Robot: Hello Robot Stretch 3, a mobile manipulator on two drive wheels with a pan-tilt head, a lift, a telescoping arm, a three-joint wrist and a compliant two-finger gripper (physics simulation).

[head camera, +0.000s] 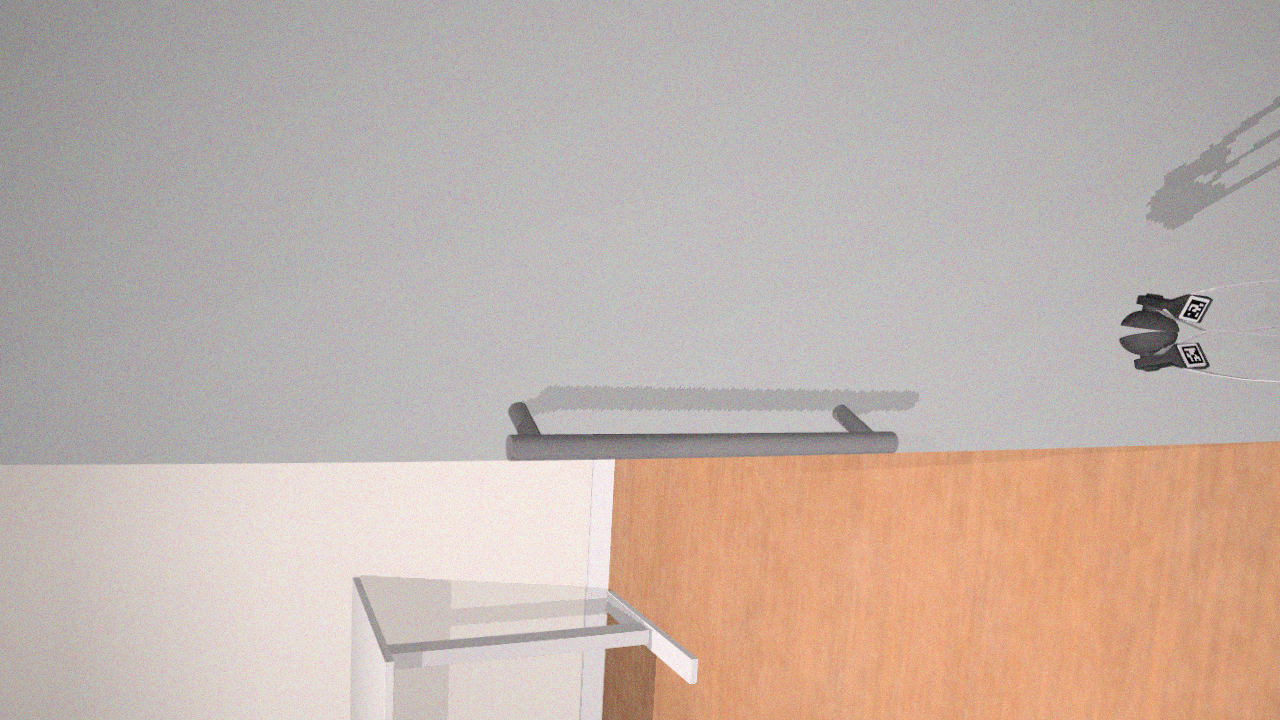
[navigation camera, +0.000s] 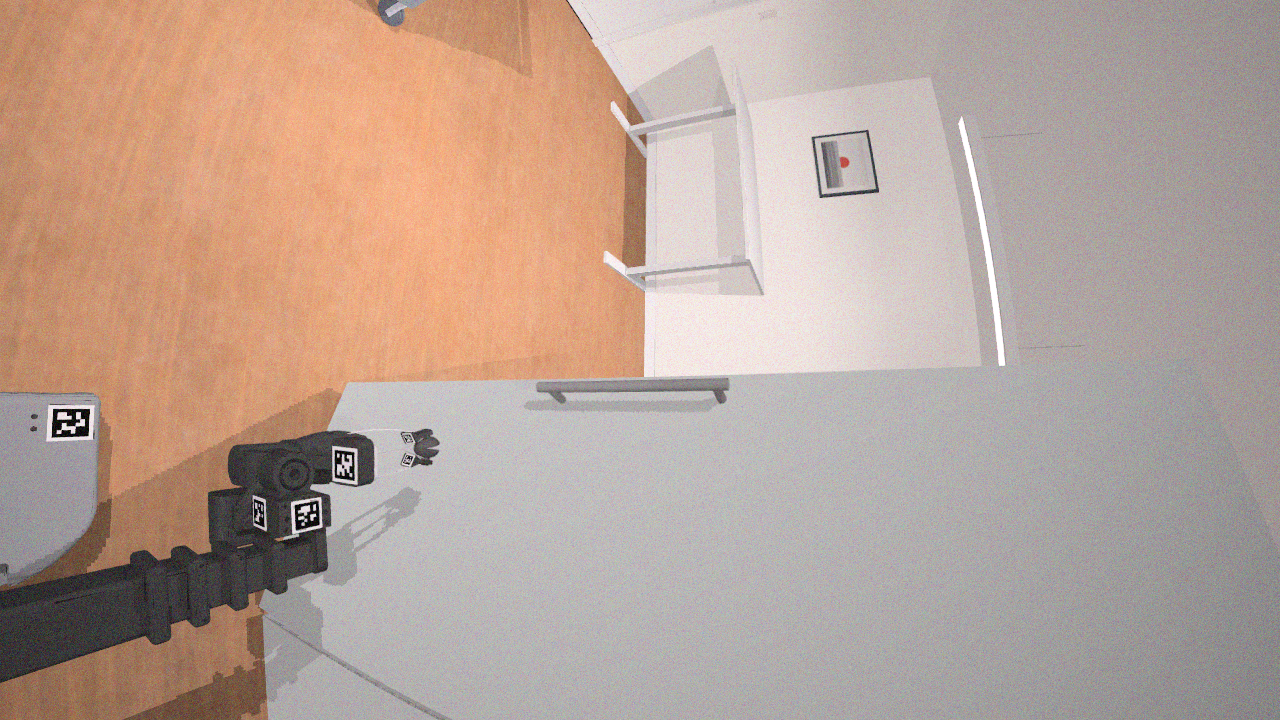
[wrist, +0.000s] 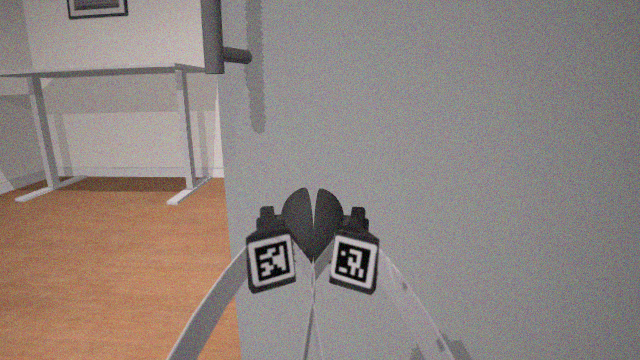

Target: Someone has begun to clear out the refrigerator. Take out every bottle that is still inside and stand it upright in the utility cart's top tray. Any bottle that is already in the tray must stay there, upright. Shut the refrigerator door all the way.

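The refrigerator door (head camera: 537, 223) (navigation camera: 805, 537) (wrist: 475, 150) is a large plain grey panel that fills much of every view. Its dark bar handle (head camera: 702, 445) (navigation camera: 631, 385) (wrist: 212, 40) runs along the free edge. My gripper (head camera: 1150, 332) (navigation camera: 427, 447) (wrist: 311, 214) is shut on nothing, its pads meeting with a narrow V gap at the tips. It is in front of the door face, below the handle and inward from the free edge, with its shadow offset beside it. The refrigerator's inside, the bottles and the cart's top tray do not show. I cannot tell whether the door is fully shut.
A grey caster (navigation camera: 391, 12), perhaps the cart's, shows at the top of the navigation view. A white table (head camera: 519, 642) (navigation camera: 750, 179) (wrist: 100, 72) stands by the far wall beyond the door's edge. My base (navigation camera: 44, 492) and arm (navigation camera: 80, 608) are at the navigation view's left.
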